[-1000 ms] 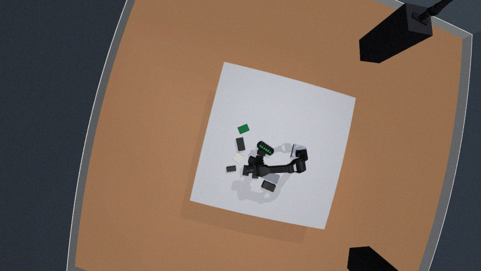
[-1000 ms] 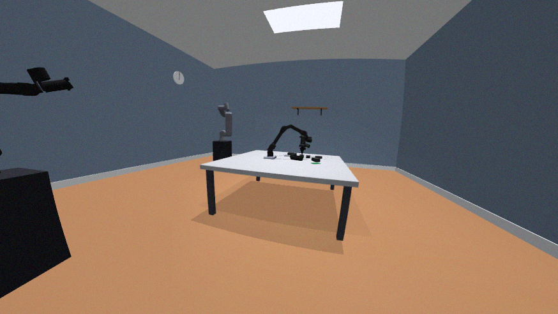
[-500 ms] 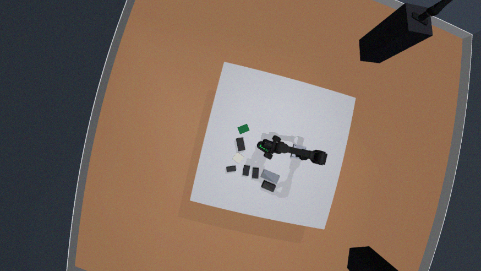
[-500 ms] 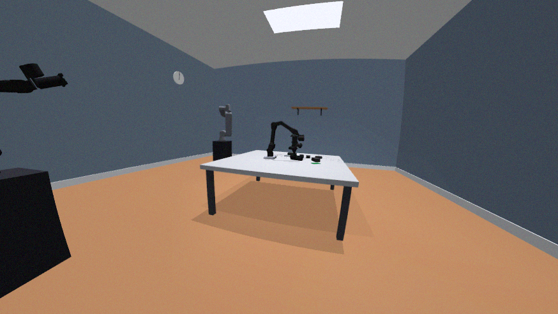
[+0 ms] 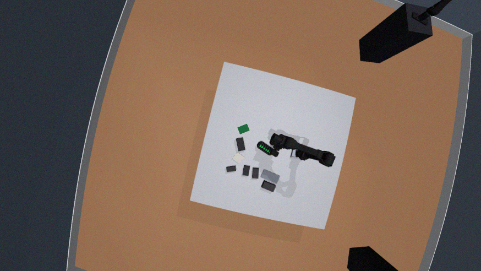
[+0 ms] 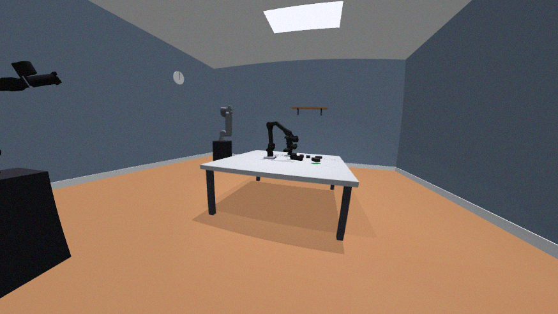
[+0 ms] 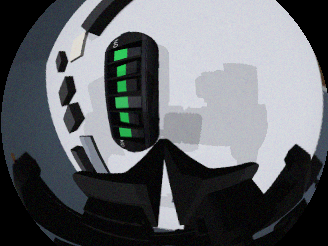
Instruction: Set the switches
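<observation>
Right now the cream square is 30 cm ahead of my gripper tip, 11 cm to the left of it and 5 cm below it. Round my gripper tip: green card 26 cm ahead, 15 cm to the right, 5 cm below; grey plate 1 cm ahead, 27 cm to the left, 5 cm below.
</observation>
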